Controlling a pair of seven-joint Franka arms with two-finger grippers.
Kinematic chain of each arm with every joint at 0, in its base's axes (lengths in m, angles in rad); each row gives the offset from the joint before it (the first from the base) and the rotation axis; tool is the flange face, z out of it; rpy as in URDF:
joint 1: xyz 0 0 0.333 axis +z
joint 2: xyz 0 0 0 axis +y
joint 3: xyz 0 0 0.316 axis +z
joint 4: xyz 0.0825 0 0 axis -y
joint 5: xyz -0.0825 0 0.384 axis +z
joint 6: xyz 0 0 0 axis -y
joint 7: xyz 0.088 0 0 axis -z
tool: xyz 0 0 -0.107 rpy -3.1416 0 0
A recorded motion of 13 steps. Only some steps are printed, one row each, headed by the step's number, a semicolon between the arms.
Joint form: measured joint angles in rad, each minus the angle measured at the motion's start. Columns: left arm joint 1, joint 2, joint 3, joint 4, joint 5, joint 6, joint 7; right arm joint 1, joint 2, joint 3, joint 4, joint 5, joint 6, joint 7.
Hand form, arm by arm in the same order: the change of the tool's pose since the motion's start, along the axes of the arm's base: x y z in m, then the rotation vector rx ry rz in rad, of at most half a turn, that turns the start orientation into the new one. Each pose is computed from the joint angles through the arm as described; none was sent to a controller.
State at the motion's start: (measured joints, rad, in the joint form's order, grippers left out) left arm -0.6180 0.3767 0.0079 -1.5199 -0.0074 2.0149 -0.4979; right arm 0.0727 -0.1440 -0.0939 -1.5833 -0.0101 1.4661 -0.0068
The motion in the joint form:
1: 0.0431 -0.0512 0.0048 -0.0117 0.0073 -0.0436 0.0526; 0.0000 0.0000 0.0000 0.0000 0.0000 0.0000 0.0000
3: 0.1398 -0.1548 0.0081 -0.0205 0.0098 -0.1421 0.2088; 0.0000 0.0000 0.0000 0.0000 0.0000 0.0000 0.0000
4: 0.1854 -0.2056 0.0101 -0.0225 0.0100 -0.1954 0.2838; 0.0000 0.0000 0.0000 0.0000 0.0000 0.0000 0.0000
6: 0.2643 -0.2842 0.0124 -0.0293 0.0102 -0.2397 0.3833; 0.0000 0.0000 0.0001 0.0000 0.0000 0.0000 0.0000
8: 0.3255 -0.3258 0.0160 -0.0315 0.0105 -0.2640 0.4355; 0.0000 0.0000 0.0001 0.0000 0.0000 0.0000 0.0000
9: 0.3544 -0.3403 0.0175 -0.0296 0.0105 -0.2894 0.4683; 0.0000 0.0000 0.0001 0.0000 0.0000 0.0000 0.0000
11: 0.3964 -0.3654 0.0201 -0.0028 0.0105 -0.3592 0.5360; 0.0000 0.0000 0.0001 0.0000 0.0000 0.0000 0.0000
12: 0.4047 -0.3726 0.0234 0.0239 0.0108 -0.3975 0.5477; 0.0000 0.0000 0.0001 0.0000 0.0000 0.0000 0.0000
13: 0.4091 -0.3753 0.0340 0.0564 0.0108 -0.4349 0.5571; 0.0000 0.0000 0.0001 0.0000 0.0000 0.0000 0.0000
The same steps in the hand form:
1: 0.0075 0.0341 0.0246 0.0141 -0.0044 -0.0068; 0.0000 0.0000 0.0000 0.0000 0.0000 0.0000
3: 0.0150 0.1054 0.0785 0.0331 -0.0104 -0.0622; 0.0000 0.0000 0.0000 0.0000 0.0000 0.0000
4: 0.0132 0.1397 0.1044 0.0421 -0.0094 -0.0890; 0.0000 0.0000 0.0000 0.0000 0.0000 0.0000
6: 0.0092 0.1952 0.1449 0.0436 -0.0388 -0.1058; 0.0000 0.0001 0.0000 0.0000 0.0000 0.0001
8: 0.0074 0.2363 0.1661 0.0470 -0.0547 -0.0923; 0.0000 0.0001 0.0000 0.0000 0.0000 0.0001
9: 0.0055 0.2553 0.1729 0.0531 -0.0467 -0.0946; 0.0000 0.0001 0.0000 0.0000 0.0000 0.0001
11: -0.0027 0.2835 0.1932 0.0638 -0.0308 -0.1175; 0.0000 0.0001 0.0000 0.0000 0.0000 0.0001
12: -0.0075 0.2912 0.2062 0.0658 -0.0266 -0.1176; 0.0000 0.0001 0.0000 0.0000 0.0000 0.0001
13: -0.0112 0.3003 0.2194 0.0671 -0.0243 -0.1119; 0.0000 0.0001 0.0000 0.0000 0.0000 0.0001

